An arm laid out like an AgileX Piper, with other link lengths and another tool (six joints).
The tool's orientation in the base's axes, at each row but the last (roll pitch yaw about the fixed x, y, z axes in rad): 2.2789 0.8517 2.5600; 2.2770 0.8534 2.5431; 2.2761 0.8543 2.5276; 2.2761 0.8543 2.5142; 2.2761 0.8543 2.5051
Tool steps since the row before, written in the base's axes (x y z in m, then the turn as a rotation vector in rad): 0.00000 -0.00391 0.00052 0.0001 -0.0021 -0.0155; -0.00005 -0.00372 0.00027 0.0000 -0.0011 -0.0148; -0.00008 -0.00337 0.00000 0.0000 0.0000 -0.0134; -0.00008 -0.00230 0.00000 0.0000 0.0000 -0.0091; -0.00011 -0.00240 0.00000 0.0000 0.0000 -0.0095
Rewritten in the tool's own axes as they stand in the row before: -0.00181 -0.00309 -0.00165 0.0108 -0.0096 0.0060; -0.00155 -0.00306 -0.00147 0.0107 -0.0083 0.0059; -0.00123 -0.00289 -0.00122 0.0101 -0.0067 0.0057; -0.00084 -0.00198 -0.00083 0.0069 -0.0046 0.0039; -0.00088 -0.00206 -0.00087 0.0072 -0.0048 0.0040
